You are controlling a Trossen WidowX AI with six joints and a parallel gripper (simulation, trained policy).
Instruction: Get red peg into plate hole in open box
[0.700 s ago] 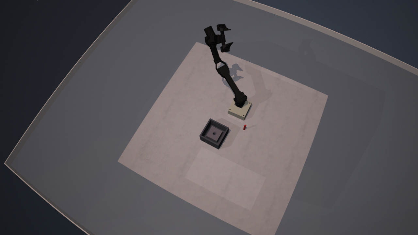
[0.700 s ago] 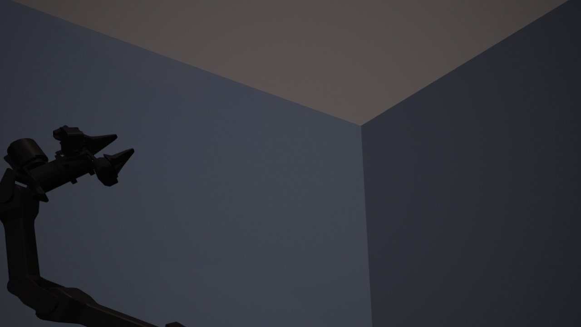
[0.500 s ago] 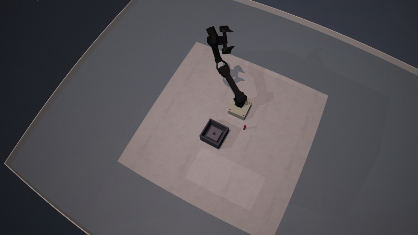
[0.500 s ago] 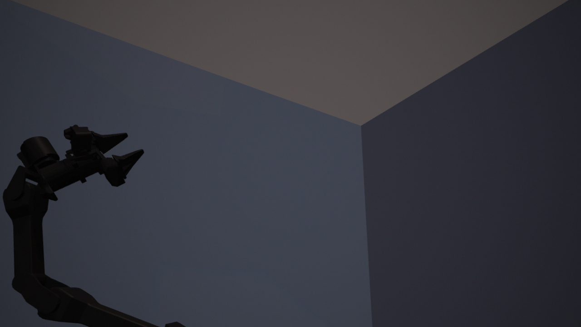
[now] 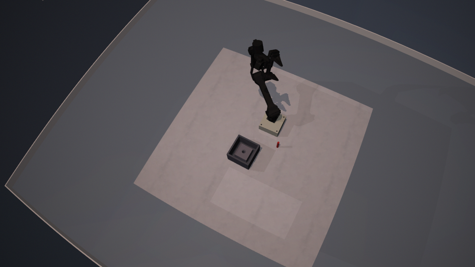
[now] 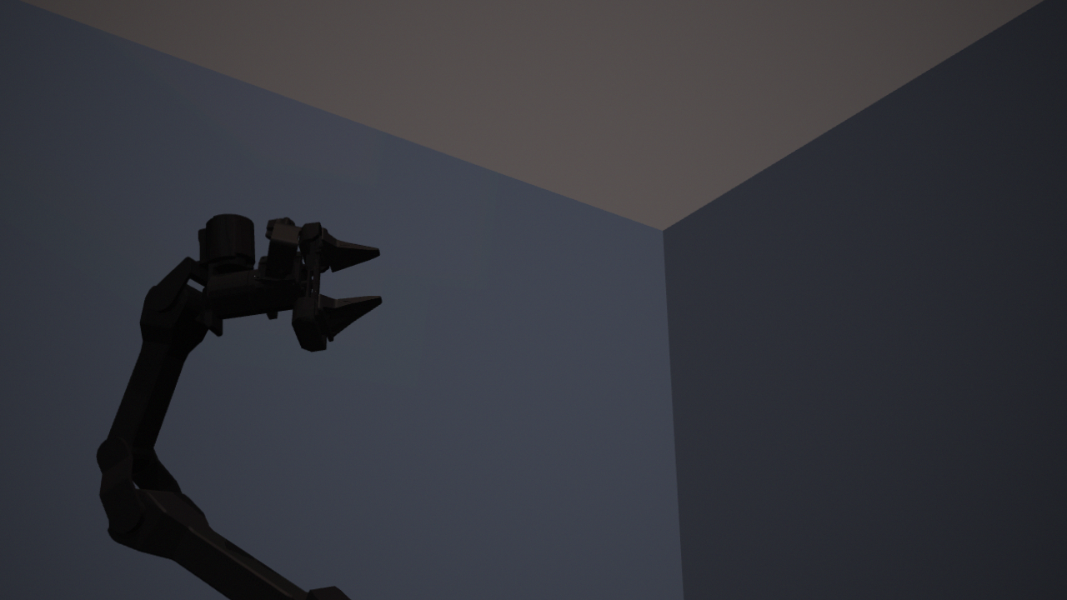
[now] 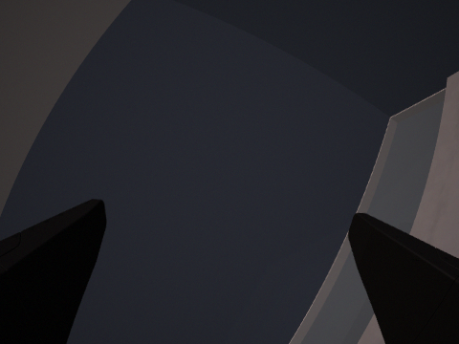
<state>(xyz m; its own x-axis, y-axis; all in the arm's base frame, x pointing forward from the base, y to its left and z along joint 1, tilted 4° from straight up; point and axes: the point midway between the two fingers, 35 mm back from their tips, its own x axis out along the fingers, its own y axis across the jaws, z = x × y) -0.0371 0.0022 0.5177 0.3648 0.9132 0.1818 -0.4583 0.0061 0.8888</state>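
Now: gripper tip 150 mm short of the red peg, 120 mm to the right of it and 550 mm above it. Also, from my gripper tip: dark box: 320 mm ahead, 50 mm to the right, 560 mm below; plate: 320 mm ahead, 50 mm to the right, 540 mm below.
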